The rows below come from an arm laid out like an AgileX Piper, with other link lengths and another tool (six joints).
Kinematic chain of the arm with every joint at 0, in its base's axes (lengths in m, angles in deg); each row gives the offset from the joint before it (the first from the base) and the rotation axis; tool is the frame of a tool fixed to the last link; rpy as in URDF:
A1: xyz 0 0 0.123 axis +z
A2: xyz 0 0 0 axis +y
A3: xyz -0.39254 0 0.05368 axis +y
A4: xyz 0.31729 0 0.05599 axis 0.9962 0 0.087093
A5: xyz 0 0 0 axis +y
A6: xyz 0.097 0 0.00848 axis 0.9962 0 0.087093
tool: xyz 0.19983 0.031 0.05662 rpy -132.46 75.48 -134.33
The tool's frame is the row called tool.
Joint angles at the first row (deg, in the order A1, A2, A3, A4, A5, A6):
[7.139 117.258 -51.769 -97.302 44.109 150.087]
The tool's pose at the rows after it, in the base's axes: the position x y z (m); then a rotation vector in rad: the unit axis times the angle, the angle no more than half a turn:
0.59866, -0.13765, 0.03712, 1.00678, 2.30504, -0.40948
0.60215, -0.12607, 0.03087, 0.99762, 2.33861, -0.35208
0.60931, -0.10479, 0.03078, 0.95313, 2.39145, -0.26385
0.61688, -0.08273, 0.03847, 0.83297, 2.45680, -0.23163
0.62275, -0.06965, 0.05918, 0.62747, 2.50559, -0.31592
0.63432, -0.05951, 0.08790, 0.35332, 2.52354, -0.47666
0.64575, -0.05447, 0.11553, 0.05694, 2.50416, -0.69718
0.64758, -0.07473, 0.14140, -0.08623, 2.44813, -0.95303
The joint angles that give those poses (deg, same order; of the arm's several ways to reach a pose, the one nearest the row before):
[7.139 117.258 -51.769 -97.341 42.928 150.086]
[7.139 116.851 -51.769 -97.342 39.940 150.088]
[7.139 115.300 -51.770 -97.414 35.087 148.669]
[7.140 113.321 -51.769 -97.573 31.086 143.362]
[7.188 110.824 -51.769 -97.629 30.235 132.792]
[7.187 108.578 -53.051 -97.704 30.759 117.925]
[7.188 106.984 -55.070 -97.703 32.426 100.754]
[7.258 106.250 -56.506 -97.764 38.485 88.728]

